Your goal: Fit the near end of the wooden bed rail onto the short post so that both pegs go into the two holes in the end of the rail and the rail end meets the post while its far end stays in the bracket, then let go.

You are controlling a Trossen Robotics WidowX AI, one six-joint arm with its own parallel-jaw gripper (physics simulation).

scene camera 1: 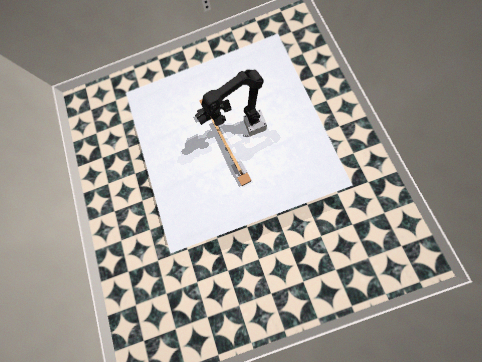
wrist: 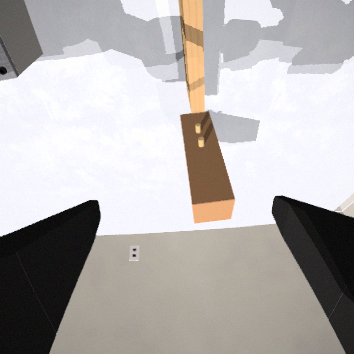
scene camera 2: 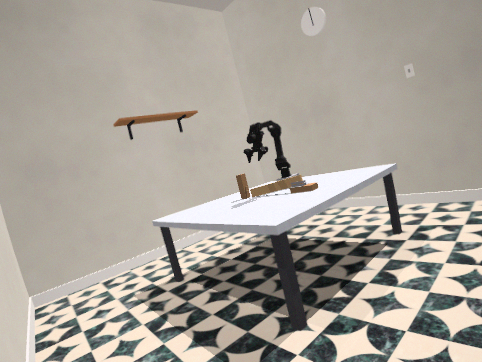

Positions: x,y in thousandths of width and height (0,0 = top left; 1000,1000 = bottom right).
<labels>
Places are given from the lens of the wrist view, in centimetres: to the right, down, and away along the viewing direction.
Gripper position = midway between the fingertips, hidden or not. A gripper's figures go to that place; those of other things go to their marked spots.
my gripper (wrist: 530,583): 0, 1, 10
wooden bed rail (wrist: 541,72): 1, -15, 18
</labels>
